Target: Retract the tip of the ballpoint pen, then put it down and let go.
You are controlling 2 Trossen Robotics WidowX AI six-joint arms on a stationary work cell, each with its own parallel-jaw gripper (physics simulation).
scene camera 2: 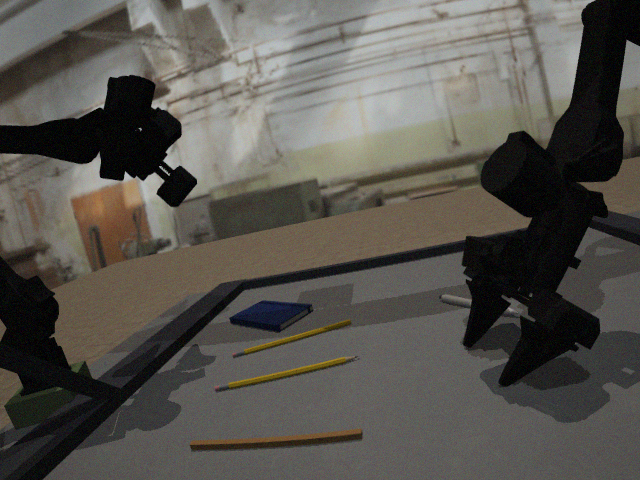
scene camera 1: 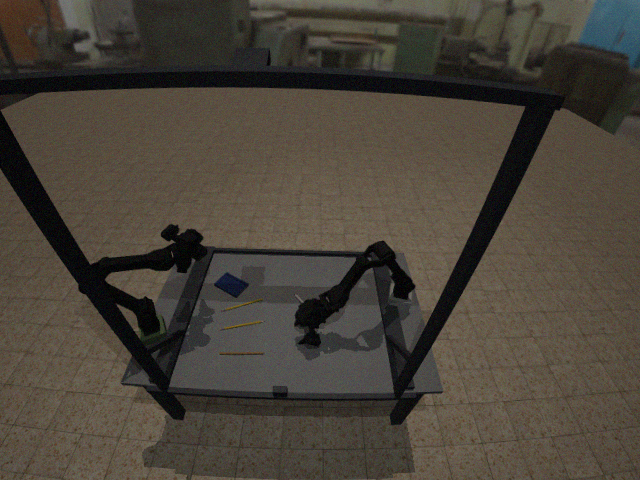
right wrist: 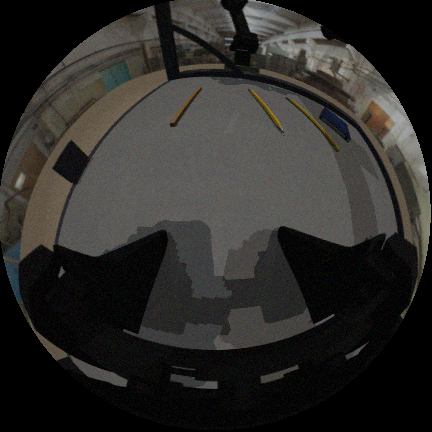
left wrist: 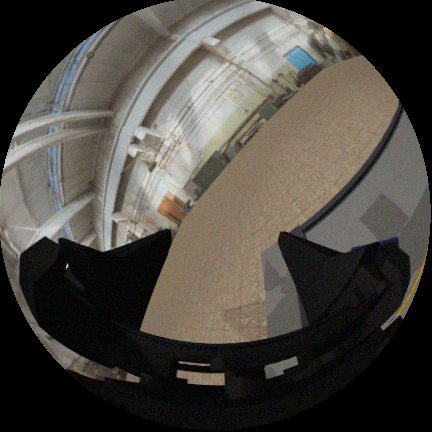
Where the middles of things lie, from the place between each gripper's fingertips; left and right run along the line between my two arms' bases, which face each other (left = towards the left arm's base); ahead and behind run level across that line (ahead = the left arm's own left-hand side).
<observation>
Right now the orange pencil (scene camera 2: 355, 434) is 40 cm behind my left hand, 32 cm below it and 18 cm to the right of it.
My right hand is 5 cm past the orange pencil and 23 cm to the right of it.
</observation>
